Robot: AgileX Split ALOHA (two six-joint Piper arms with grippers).
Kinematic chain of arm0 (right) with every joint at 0, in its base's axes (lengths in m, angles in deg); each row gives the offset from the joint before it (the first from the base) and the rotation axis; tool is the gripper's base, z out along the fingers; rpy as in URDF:
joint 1: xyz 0 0 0.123 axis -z
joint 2: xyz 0 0 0 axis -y
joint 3: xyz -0.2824 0 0.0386 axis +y
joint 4: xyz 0.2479 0 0.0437 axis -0.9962 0 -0.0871
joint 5: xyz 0 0 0 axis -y
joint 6: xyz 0.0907 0 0.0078 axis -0.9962 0 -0.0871
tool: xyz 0 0 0 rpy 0 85 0
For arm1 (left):
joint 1: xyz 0 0 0.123 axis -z
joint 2: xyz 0 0 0 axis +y
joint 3: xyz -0.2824 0 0.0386 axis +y
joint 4: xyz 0.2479 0 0.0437 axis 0.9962 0 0.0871
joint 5: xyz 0 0 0 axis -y
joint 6: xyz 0.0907 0 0.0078 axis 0.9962 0 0.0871
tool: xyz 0 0 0 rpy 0 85 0
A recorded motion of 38 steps. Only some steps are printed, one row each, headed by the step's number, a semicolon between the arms.
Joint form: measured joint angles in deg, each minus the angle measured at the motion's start. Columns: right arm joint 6, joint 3, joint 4, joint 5, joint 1, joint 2; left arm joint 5, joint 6, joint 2, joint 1, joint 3, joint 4.
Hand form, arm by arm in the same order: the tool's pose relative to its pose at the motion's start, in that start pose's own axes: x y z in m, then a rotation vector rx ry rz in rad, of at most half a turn. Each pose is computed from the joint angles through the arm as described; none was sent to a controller.
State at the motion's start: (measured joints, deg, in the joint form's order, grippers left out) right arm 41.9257 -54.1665 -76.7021 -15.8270 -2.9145 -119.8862; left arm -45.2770 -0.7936 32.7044 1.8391 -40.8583 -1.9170
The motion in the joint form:
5: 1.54 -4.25 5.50 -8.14 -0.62 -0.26; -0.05 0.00 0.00 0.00 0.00 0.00
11: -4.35 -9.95 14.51 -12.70 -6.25 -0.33; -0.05 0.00 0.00 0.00 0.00 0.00
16: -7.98 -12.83 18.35 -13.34 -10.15 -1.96; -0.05 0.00 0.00 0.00 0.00 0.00
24: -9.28 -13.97 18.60 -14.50 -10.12 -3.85; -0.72 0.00 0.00 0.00 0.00 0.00
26: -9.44 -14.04 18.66 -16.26 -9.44 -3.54; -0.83 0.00 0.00 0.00 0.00 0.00
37: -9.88 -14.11 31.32 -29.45 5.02 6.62; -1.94 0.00 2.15 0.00 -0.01 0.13
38: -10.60 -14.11 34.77 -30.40 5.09 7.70; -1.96 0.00 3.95 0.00 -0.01 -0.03
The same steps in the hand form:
5: -0.0049 0.0226 -0.0019 -0.1079 0.0747 -0.1492; 0.0001 0.0000 0.0000 0.0000 0.0009 0.0000
11: 0.0042 0.0676 -0.0011 -0.1668 0.1433 -0.3105; 0.0001 0.0000 0.0000 0.0000 0.0009 0.0000
16: 0.0167 0.0890 0.0089 -0.1687 0.1824 -0.3746; 0.0001 0.0000 0.0000 0.0000 0.0009 0.0000
24: 0.0176 0.0873 0.0179 -0.1658 0.2138 -0.3520; 0.0011 0.0000 0.0000 -0.0002 0.0126 0.0000
26: 0.0158 0.0860 0.0146 -0.1780 0.2316 -0.3429; 0.0013 0.0000 0.0000 -0.0002 0.0145 0.0000
37: -0.0426 0.0379 -0.0681 -0.1728 0.2111 -0.3846; 0.0021 0.0004 0.0086 -0.0035 0.0711 0.0007
38: -0.0419 0.0368 -0.0746 -0.1459 0.2221 -0.4267; 0.0015 0.0003 0.0160 -0.0027 0.1029 -0.0020

